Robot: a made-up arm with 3 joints. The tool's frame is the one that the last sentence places.
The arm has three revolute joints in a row. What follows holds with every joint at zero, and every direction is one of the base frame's. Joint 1 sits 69 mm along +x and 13 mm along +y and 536 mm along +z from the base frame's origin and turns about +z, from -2.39 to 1.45 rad. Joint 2 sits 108 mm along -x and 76 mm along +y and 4 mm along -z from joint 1 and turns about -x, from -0.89 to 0.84 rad. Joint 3 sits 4 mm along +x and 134 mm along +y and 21 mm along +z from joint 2 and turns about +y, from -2.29 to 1.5 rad. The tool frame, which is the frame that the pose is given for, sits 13 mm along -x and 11 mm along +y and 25 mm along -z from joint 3; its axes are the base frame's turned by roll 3.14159, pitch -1.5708 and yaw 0 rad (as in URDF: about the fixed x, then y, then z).
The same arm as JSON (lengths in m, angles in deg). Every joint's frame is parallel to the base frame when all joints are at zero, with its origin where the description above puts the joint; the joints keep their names.
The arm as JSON. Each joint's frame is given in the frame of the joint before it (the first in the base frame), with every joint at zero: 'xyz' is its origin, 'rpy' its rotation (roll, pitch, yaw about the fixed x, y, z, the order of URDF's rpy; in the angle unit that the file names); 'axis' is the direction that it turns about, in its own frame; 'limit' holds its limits. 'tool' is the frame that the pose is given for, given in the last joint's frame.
{
  "units": {
    "length": "m",
    "angle": "deg"
  },
  "joints": [
    {
      "name": "joint 1",
      "type": "revolute",
      "origin": {
        "xyz": [
          0.069,
          0.013,
          0.536
        ],
        "rpy": [
          0.0,
          0.0,
          0.0
        ]
      },
      "axis": "+z",
      "limit": {
        "lower": -136.94,
        "upper": 83.08
      }
    },
    {
      "name": "joint 2",
      "type": "revolute",
      "origin": {
        "xyz": [
          -0.108,
          0.076,
          -0.004
        ],
        "rpy": [
          0.0,
          0.0,
          0.0
        ]
      },
      "axis": "-x",
      "limit": {
        "lower": -50.99,
        "upper": 48.13
      }
    },
    {
      "name": "joint 3",
      "type": "revolute",
      "origin": {
        "xyz": [
          0.004,
          0.134,
          0.021
        ],
        "rpy": [
          0.0,
          0.0,
          0.0
        ]
      },
      "axis": "+y",
      "limit": {
        "lower": -131.21,
        "upper": 85.94
      }
    }
  ],
  "tool": {
    "origin": {
      "xyz": [
        -0.013,
        0.011,
        -0.025
      ],
      "rpy": [
        180.0,
        -90.0,
        0.0
      ]
    }
  }
}

